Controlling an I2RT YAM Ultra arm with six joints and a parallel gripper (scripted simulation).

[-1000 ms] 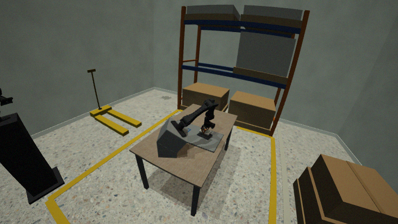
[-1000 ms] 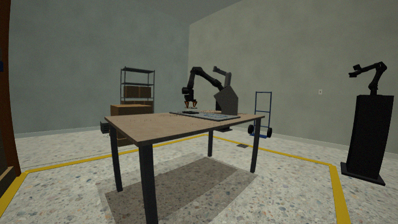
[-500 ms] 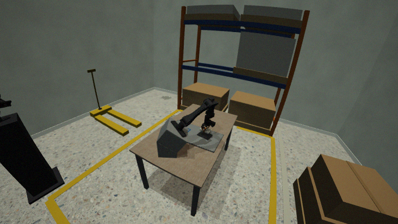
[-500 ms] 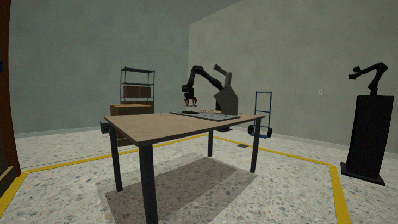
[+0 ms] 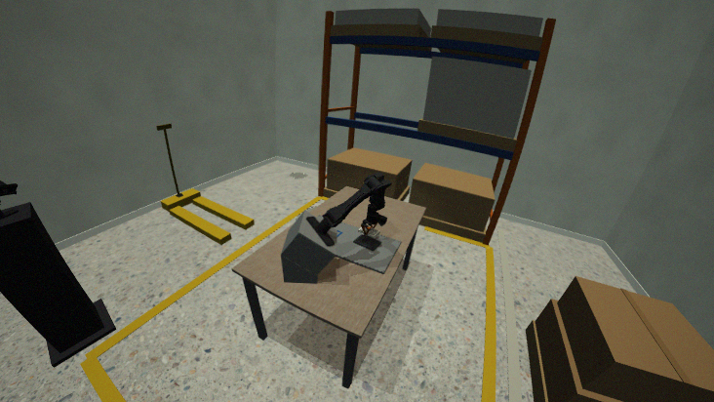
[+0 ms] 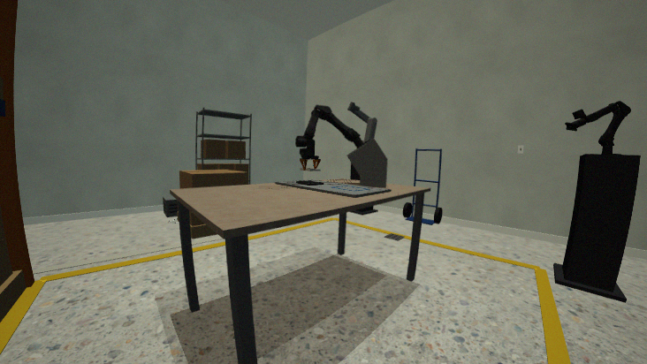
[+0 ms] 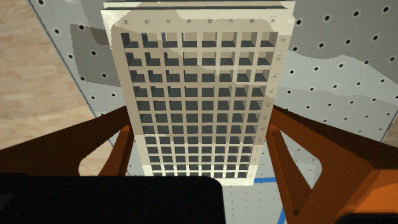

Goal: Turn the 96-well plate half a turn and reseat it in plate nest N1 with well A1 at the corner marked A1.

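The cream 96-well plate is right at my hand. From my hand the other things lie so: dark plate nest N1 (9 cm below); A1 label (9 cm below, 7 cm to the left, 6 cm ahead).
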